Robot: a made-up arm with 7 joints. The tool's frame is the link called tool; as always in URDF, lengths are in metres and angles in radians.
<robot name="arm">
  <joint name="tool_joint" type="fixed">
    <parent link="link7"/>
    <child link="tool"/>
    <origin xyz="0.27 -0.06 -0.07"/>
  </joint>
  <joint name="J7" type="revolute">
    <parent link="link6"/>
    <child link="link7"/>
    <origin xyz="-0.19 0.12 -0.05"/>
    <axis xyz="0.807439 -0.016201 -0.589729"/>
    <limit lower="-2.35" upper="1.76" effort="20" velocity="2.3"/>
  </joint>
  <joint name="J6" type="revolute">
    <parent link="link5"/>
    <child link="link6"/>
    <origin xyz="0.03 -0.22 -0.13"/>
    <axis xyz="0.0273 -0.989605 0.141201"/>
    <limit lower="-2.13" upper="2.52" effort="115" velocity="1.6"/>
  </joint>
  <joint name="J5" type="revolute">
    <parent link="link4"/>
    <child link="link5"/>
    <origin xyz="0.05 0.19 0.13"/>
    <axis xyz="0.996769 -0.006 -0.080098"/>
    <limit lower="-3.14" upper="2.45" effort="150" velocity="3"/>
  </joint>
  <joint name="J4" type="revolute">
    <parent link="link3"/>
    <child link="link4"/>
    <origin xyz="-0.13 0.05 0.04"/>
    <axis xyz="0 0 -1"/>
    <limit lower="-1.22" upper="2.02" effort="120" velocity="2.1"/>
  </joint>
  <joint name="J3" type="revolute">
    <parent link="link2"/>
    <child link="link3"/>
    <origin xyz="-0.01 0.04 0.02"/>
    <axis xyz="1 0 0"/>
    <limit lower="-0.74" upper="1.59" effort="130" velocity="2.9"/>
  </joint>
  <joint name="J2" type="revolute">
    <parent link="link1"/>
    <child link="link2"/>
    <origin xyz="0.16 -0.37 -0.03"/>
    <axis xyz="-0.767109 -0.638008 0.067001"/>
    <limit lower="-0.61" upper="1.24" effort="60" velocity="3.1"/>
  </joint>
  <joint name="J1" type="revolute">
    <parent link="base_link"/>
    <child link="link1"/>
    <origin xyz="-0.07 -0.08 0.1"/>
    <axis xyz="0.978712 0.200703 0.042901"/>
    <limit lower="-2.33" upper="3.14" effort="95" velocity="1.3"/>
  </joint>
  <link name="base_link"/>
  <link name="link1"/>
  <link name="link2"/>
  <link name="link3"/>
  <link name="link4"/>
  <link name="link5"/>
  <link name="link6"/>
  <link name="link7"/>
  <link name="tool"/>
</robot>
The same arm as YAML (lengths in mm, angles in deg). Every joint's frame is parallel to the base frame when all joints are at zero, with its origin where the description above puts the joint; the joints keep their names.
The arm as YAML. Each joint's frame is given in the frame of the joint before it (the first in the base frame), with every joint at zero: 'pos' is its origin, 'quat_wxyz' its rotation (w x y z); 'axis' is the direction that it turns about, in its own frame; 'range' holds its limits. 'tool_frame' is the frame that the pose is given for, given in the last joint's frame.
length_unit: mm
angle_unit: deg
joints:
  - joint: J1
    pos: [-70.0, -80.0, 100.0]
    quat_wxyz: [1.0, 0.0, 0.0, 0.0]
    axis: [0.978712, 0.200703, 0.042901]
    range: [-133.5, 179.91]
  - joint: J2
    pos: [160.0, -370.0, -30.0]
    quat_wxyz: [1.0, 0.0, 0.0, 0.0]
    axis: [-0.767109, -0.638008, 0.067001]
    range: [-34.95, 71.05]
  - joint: J3
    pos: [-10.0, 40.0, 20.0]
    quat_wxyz: [1.0, 0.0, 0.0, 0.0]
    axis: "+x"
    range: [-42.4, 91.1]
  - joint: J4
    pos: [-130.0, 50.0, 40.0]
    quat_wxyz: [1.0, 0.0, 0.0, 0.0]
    axis: "-z"
    range: [-69.9, 115.74]
  - joint: J5
    pos: [50.0, 190.0, 130.0]
    quat_wxyz: [1.0, 0.0, 0.0, 0.0]
    axis: [0.996769, -0.006, -0.080098]
    range: [-179.91, 140.37]
  - joint: J6
    pos: [30.0, -220.0, -130.0]
    quat_wxyz: [1.0, 0.0, 0.0, 0.0]
    axis: [0.0273, -0.989605, 0.141201]
    range: [-122.04, 144.39]
  - joint: J7
    pos: [-190.0, 120.0, -50.0]
    quat_wxyz: [1.0, 0.0, 0.0, 0.0]
    axis: [0.807439, -0.016201, -0.589729]
    range: [-134.65, 100.84]
tool_frame:
  pos: [270.0, -60.0, -70.0]
  quat_wxyz: [1.0, 0.0, 0.0, 0.0]

